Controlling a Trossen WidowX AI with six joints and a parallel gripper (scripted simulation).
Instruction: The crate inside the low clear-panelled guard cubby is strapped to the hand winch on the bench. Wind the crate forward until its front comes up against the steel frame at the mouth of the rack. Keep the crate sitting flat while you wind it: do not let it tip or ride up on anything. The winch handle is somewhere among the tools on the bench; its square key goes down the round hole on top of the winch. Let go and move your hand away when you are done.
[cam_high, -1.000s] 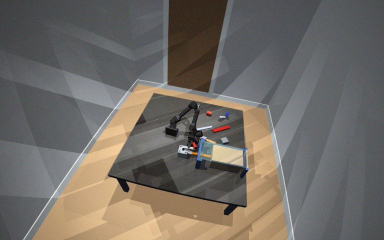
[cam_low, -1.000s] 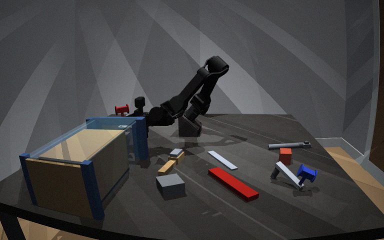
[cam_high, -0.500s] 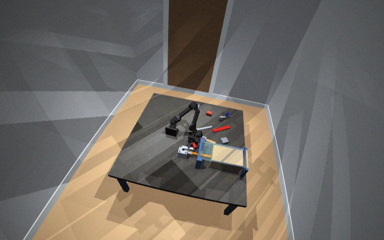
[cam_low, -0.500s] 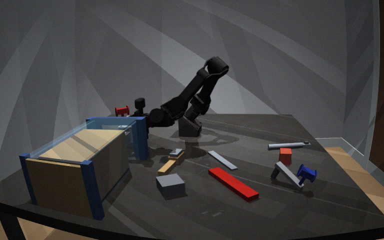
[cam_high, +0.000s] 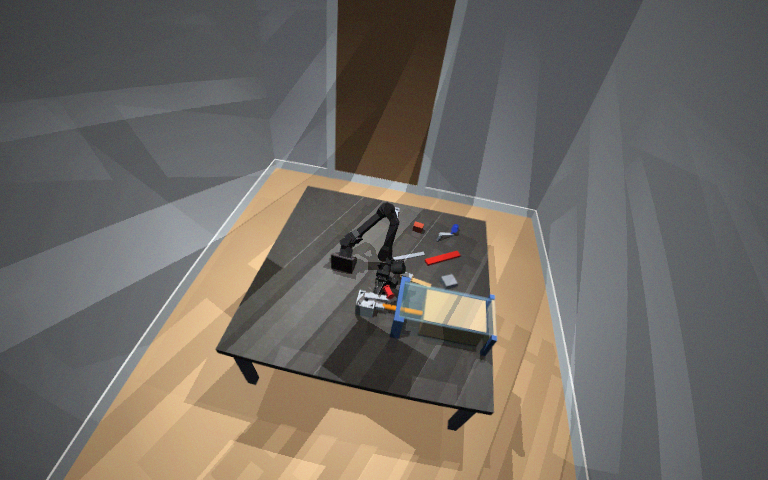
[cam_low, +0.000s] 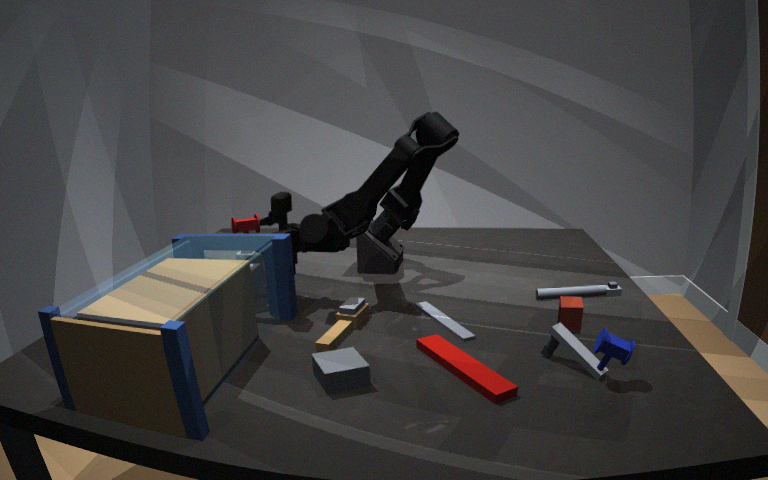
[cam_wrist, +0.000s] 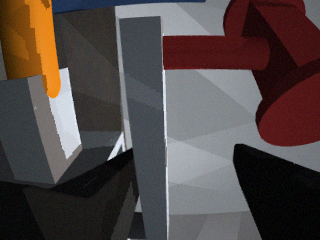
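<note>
Right now the red spool-shaped grip is 50 mm ahead of my gripper tip, 10 mm to the left of it and 20 mm above it. Round my gripper tip: grey winch 70 mm behind, 100 mm below; clear-panelled cubby 350 mm ahead, 40 mm to the right, 20 mm below; wooden-handled tool 200 mm ahead, 220 mm to the left, 110 mm below.
</note>
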